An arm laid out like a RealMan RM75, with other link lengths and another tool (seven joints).
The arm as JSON. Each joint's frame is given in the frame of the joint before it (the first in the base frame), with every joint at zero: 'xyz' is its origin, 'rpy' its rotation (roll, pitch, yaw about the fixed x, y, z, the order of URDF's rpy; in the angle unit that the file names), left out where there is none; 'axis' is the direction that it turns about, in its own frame. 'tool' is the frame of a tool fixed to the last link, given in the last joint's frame.
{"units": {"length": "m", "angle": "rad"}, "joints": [
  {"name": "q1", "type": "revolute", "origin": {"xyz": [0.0, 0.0, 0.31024]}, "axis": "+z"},
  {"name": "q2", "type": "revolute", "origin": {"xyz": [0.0, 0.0, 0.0]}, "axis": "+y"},
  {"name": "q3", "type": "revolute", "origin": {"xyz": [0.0, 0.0, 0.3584]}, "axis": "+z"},
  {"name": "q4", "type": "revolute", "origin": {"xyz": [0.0, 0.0, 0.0]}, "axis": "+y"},
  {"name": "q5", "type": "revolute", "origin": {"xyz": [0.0, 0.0, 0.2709]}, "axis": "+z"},
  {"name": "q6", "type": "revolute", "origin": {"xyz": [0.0, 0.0, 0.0]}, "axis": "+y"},
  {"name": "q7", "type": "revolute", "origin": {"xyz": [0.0, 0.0, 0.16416]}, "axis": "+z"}
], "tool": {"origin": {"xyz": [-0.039, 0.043, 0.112], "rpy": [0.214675, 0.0, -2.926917]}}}
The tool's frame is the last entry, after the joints.
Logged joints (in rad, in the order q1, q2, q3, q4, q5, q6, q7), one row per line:
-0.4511 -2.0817 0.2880 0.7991 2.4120 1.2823 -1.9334
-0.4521 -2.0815 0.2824 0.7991 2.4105 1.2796 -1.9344
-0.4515 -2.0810 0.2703 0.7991 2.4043 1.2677 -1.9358
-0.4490 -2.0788 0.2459 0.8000 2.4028 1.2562 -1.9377
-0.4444 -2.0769 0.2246 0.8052 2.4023 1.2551 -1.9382
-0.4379 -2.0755 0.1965 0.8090 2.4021 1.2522 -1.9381
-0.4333 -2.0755 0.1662 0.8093 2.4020 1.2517 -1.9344
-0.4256 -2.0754 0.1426 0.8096 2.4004 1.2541 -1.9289
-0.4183 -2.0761 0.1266 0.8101 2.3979 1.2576 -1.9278
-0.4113 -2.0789 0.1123 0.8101 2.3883 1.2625 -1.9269
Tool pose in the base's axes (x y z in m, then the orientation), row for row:
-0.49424 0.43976 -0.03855 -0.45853 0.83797 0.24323 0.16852
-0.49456 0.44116 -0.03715 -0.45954 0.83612 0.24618 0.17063
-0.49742 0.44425 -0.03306 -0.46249 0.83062 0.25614 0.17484
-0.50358 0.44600 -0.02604 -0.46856 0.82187 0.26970 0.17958
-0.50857 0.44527 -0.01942 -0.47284 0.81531 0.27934 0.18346
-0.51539 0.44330 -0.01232 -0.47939 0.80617 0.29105 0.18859
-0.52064 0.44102 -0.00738 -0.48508 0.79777 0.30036 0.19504
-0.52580 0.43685 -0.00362 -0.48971 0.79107 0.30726 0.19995
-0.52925 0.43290 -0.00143 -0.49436 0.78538 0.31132 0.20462
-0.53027 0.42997 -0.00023 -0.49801 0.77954 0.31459 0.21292
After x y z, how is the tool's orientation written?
As a quaternion, x y z w.
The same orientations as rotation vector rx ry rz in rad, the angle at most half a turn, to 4 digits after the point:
-1.3039 2.3829 0.6916
-1.3052 2.3748 0.6992
-1.3106 2.3538 0.7258
-1.3243 2.3229 0.7623
-1.3336 2.2995 0.7879
-1.3483 2.2674 0.8186
-1.3596 2.2360 0.8419
-1.3690 2.2114 0.8589
-1.3785 2.1900 0.8681
-1.3825 2.1641 0.8733

